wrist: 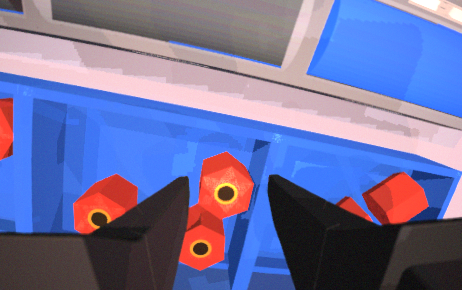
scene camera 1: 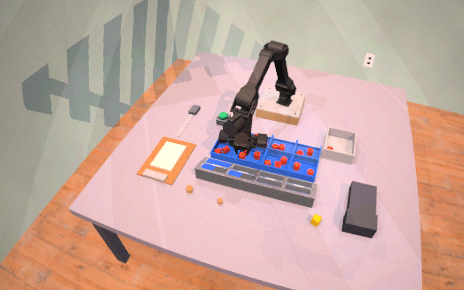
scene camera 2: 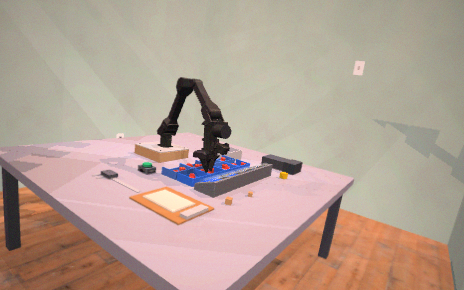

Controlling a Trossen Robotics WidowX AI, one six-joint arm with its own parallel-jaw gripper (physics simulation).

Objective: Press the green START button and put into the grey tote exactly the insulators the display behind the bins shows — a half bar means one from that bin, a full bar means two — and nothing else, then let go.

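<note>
My gripper (scene camera 1: 242, 150) (scene camera 2: 209, 170) (wrist: 228, 184) is partly open and empty, low over the blue bins (scene camera 1: 301, 176) (wrist: 150, 111). In the wrist view a red insulator (wrist: 226, 182) shows between the fingertips, beside a divider. A second insulator (wrist: 201, 246) touches it. A third (wrist: 102, 207) lies left in the same bin; more (wrist: 400, 196) lie right of the divider. The grey display (scene camera 1: 255, 187) (scene camera 2: 235, 182) shows a full blue bar at far left and a half bar beside it; the other windows look grey. The grey tote (scene camera 1: 341, 146) holds one insulator (scene camera 1: 330, 148). The START button (scene camera 1: 223, 115) (scene camera 2: 146, 164) is green.
An orange clipboard (scene camera 1: 181, 162) (scene camera 2: 167, 213) lies left of the display. Two small orange cubes (scene camera 1: 189, 189) (scene camera 1: 220, 201) and a yellow cube (scene camera 1: 316, 220) (scene camera 2: 283, 175) lie in front. A dark block (scene camera 1: 361, 207) (scene camera 2: 282, 163) stands at the right.
</note>
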